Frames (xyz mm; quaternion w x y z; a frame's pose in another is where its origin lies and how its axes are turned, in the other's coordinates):
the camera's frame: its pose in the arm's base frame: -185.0 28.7 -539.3 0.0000 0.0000 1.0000 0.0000
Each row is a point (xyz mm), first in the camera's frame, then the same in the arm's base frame.
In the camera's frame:
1: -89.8 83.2 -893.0
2: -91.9 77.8 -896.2
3: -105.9 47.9 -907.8
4: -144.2 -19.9 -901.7
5: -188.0 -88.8 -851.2
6: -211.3 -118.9 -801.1
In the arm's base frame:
1: -95.2 111.9 353.7
2: -93.1 106.5 356.9
3: -79.1 76.6 368.5
4: -40.8 8.8 362.4
5: 3.0 -60.1 311.9
6: 26.3 -90.2 261.8

